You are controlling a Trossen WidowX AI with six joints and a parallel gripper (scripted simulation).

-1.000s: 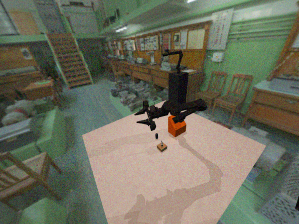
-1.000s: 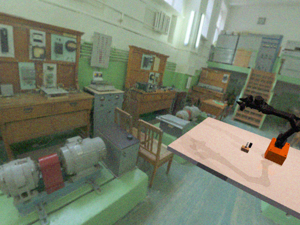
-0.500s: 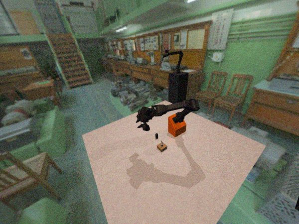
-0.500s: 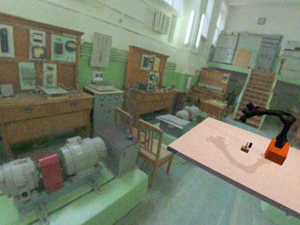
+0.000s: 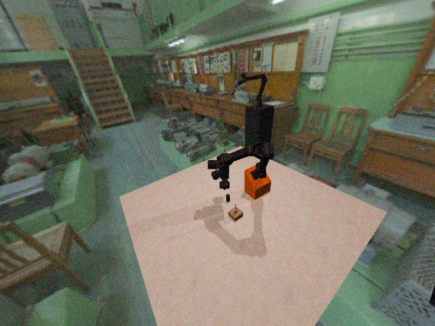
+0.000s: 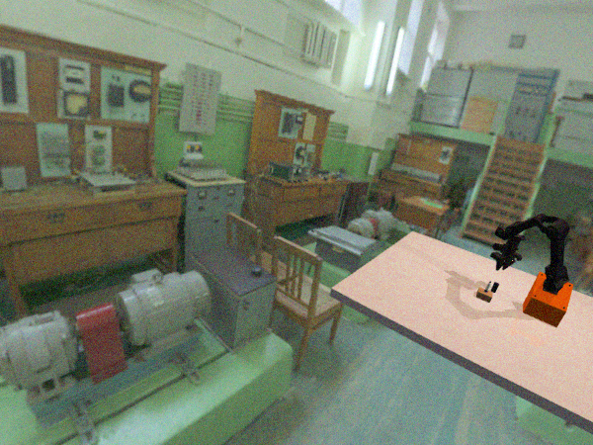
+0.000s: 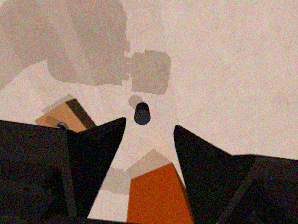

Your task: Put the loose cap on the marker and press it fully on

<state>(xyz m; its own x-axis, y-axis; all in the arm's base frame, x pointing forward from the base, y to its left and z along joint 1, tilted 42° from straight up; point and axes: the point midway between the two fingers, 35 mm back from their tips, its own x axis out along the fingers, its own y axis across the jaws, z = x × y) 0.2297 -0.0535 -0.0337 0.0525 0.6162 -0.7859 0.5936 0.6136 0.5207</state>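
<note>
Now: the dark marker cap 10 cm below my gripper tip, 2 cm to the left of it and 1 cm behind it.
</note>
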